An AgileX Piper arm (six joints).
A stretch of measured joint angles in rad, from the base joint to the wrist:
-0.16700 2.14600 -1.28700 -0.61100 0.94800 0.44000
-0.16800 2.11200 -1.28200 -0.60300 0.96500 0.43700
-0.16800 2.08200 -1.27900 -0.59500 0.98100 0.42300
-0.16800 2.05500 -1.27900 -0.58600 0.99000 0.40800
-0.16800 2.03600 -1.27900 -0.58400 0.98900 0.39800
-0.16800 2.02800 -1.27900 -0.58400 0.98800 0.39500
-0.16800 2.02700 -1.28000 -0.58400 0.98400 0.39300
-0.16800 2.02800 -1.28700 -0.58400 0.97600 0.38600
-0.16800 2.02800 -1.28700 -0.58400 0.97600 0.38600
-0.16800 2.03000 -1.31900 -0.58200 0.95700 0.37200
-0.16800 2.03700 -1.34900 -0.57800 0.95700 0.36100
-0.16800 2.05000 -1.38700 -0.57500 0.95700 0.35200
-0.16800 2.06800 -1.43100 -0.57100 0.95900 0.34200
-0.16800 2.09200 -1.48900 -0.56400 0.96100 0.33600
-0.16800 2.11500 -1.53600 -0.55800 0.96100 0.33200
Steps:
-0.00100 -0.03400 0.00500 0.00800 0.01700 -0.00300
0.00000 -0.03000 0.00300 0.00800 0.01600 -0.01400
0.00000 -0.02700 0.00000 0.00900 0.00900 -0.01500
0.00000 -0.01900 0.00000 0.00200 -0.00100 -0.01000
0.00000 -0.00800 0.00000 0.00000 -0.00100 -0.00300
0.00000 -0.00100 -0.00100 0.00000 -0.00400 -0.00200
0.00000 0.00100 -0.00700 0.00000 -0.00800 -0.00700
0.00000 0.00000 0.00000 0.00000 0.00000 0.00000
0.00000 0.00200 -0.03200 0.00200 -0.01900 -0.01400
0.00000 0.00700 -0.03000 0.00400 0.00000 -0.01100
0.00000 0.01300 -0.03800 0.00300 0.00000 -0.00900
0.00000 0.01800 -0.04400 0.00400 0.00200 -0.01000
0.00000 0.02400 -0.05800 0.00700 0.00200 -0.00600
0.00000 0.02300 -0.04700 0.00600 0.00000 -0.00400

